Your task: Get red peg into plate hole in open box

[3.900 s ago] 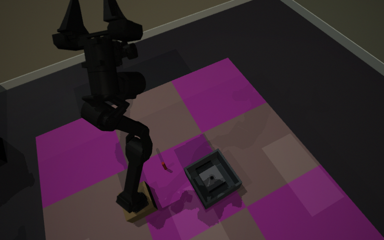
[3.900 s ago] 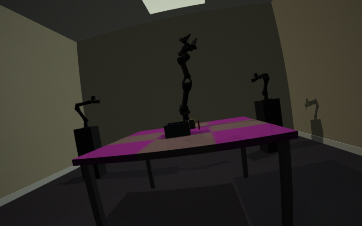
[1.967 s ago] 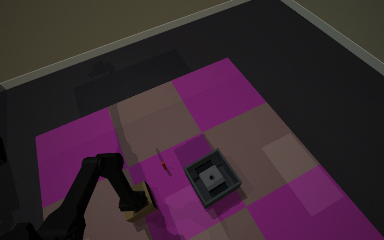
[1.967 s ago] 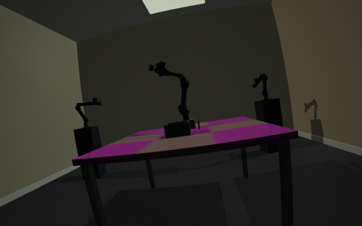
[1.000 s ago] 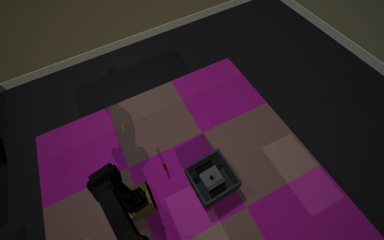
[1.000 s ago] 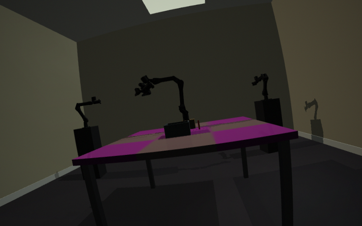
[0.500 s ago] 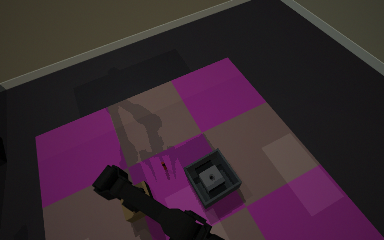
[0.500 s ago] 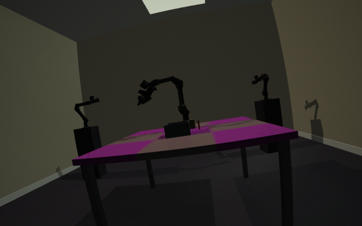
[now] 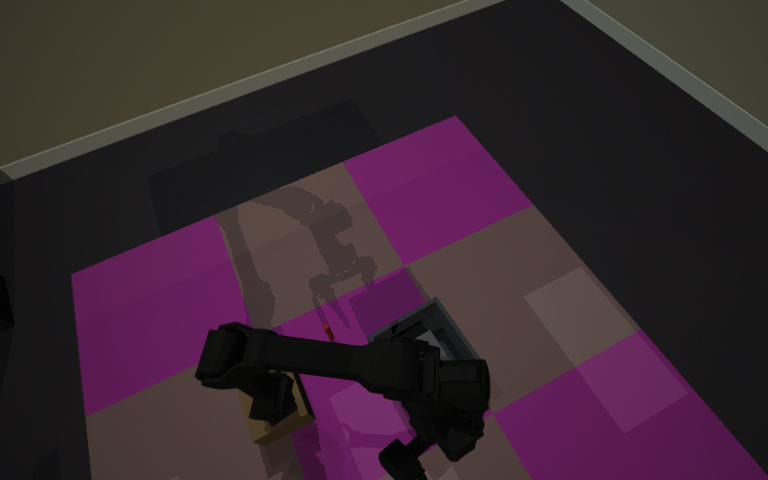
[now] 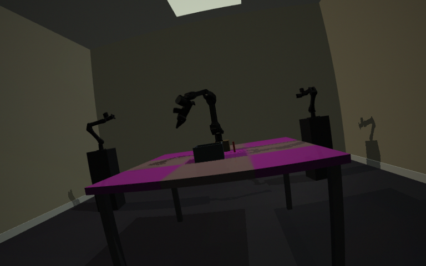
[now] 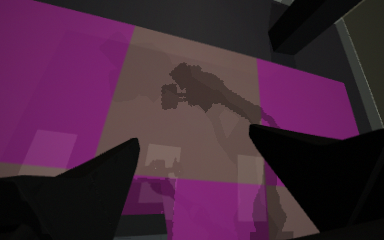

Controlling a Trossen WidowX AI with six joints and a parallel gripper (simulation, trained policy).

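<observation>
My gripper tip is now 400 mm to the right of the red peg, 210 mm above it and 40 mm past it. Round my gripper tip: grey plate 210 mm to the left, 210 mm below, 120 mm ahead; dark box 220 mm below, 210 mm to the left, 120 mm ahead.
</observation>
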